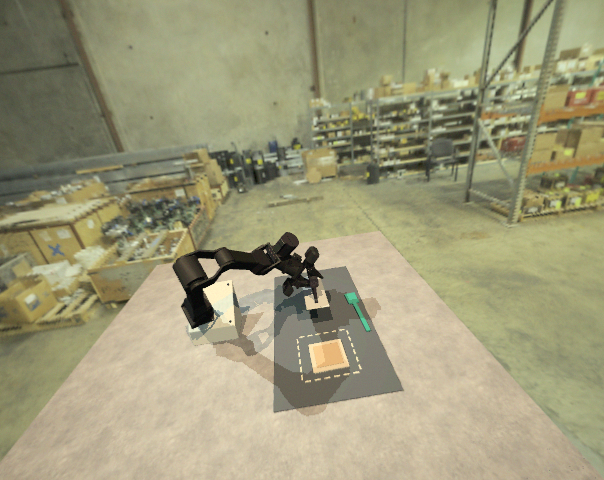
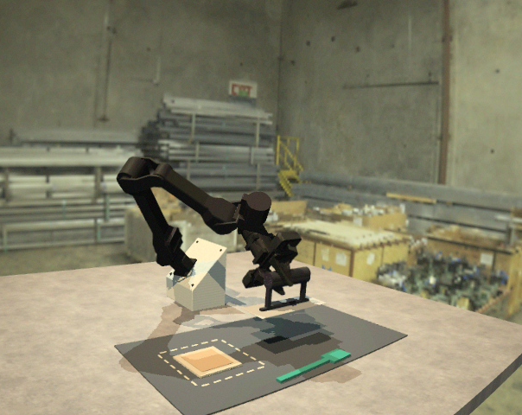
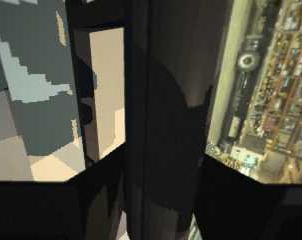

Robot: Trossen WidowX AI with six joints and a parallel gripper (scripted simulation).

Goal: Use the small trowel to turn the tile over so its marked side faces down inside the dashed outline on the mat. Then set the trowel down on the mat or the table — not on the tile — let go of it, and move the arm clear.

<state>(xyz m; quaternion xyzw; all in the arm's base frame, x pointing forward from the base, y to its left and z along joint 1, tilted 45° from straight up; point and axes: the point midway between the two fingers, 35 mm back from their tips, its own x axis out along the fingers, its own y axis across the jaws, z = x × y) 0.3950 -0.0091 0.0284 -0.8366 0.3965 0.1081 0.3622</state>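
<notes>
Now: the trowel 2 cm behind my gripper tip and 1 cm below it. Also, from my gripper tip: grey mat: 16 cm below, 2 cm to the right, 2 cm behind; tile: 19 cm to the right, 13 cm below, 5 cm behind; green flat tool: 13 cm below, 12 cm ahead, 2 cm to the right.
</notes>
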